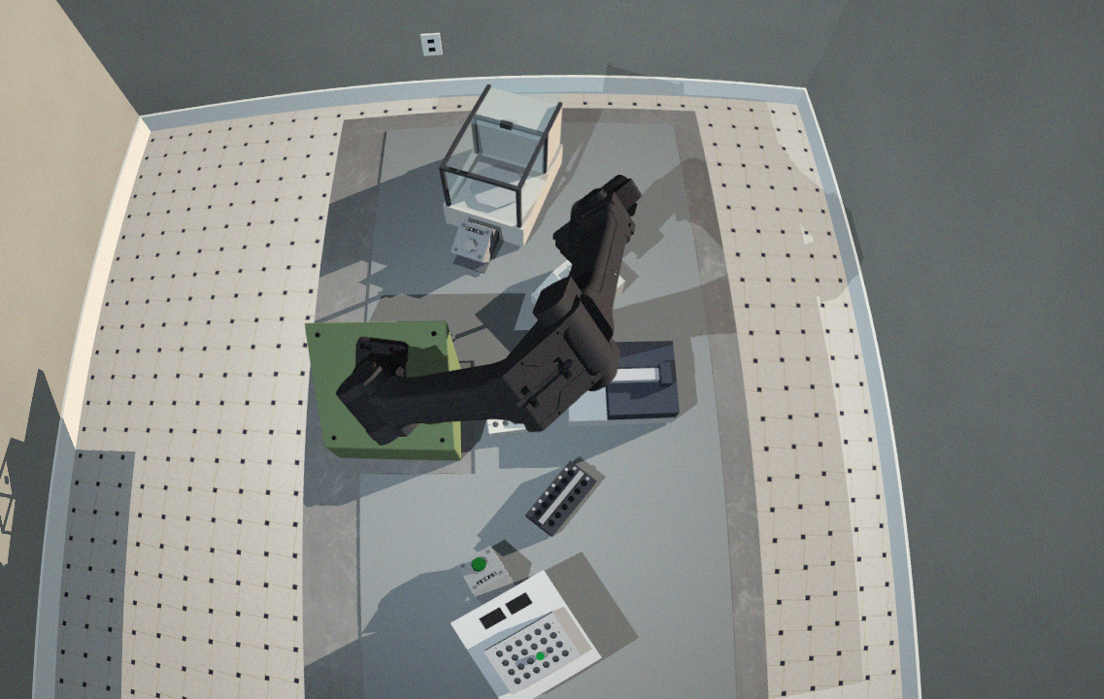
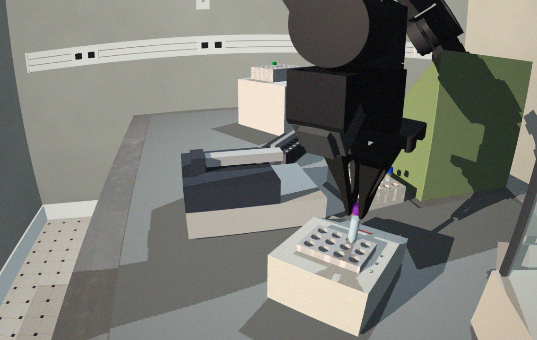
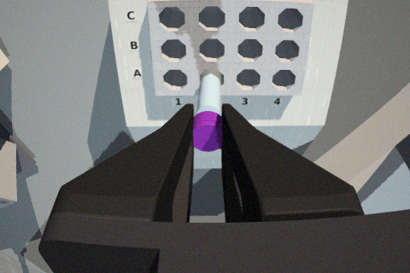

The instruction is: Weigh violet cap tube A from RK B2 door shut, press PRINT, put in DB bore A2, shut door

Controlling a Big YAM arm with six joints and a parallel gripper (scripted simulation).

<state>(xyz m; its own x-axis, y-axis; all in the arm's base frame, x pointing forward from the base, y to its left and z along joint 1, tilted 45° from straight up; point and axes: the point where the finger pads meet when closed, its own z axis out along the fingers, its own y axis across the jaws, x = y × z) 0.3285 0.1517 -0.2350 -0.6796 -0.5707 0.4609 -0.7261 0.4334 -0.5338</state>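
Now: hand 20 mm to the left of the dry block DB and 80 mm above it. The rest, counted from my hand: tube rack RK (120 mm behind, 250 mm to the right, 90 mm below); then octagonal balance pan (190 mm behind, 190 mm to the left, 30 mm below); then spectrophotometer SP (100 mm ahead, 210 mm to the right, 40 mm below).
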